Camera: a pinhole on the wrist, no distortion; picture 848 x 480 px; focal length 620.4 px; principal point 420.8 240.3 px. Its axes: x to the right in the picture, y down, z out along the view. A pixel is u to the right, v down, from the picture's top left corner.
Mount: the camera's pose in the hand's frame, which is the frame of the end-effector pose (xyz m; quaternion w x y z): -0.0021 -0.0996 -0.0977 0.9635 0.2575 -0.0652 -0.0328
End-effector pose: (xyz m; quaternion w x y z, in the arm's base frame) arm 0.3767 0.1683 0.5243 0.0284 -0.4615 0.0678 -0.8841
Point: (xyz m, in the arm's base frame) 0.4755 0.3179 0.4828
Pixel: 89 358
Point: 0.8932 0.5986 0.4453
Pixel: 81 165
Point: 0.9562 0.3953 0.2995
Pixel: outside the picture
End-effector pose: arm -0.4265 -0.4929 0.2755 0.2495 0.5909 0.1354 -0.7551
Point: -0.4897 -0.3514 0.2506
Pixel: 559 161
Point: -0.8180 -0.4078 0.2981
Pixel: 556 297
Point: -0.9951 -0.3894 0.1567
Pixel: 738 223
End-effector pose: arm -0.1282 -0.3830 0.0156 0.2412 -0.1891 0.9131 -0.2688
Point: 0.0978 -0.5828 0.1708
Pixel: 199 58
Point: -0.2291 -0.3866 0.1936
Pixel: behind the camera
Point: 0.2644 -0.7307 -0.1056
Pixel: 385 354
